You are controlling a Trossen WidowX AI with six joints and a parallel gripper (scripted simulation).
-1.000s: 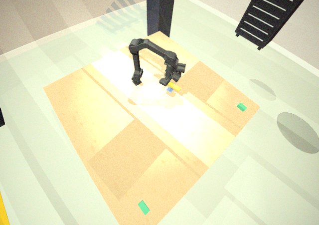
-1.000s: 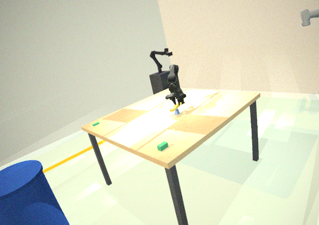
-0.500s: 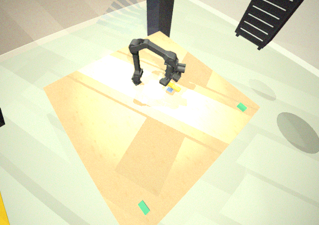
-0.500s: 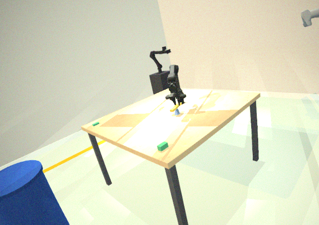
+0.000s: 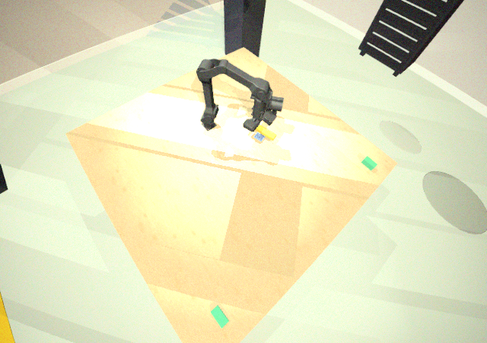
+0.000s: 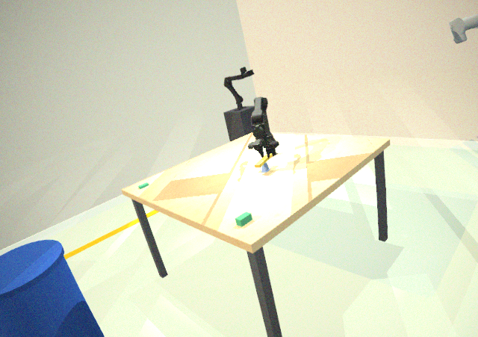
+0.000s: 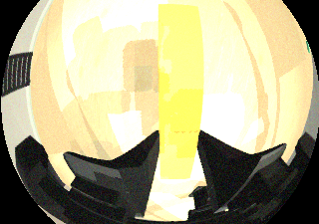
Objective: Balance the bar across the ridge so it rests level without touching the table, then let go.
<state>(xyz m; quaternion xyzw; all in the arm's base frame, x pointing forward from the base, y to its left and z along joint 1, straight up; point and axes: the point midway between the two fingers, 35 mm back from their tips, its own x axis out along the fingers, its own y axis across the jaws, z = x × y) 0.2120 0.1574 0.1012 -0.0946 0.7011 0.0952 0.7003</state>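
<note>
My gripper tip is now 3 cm short of the yellow bar and 1 cm to the right of it.
</note>
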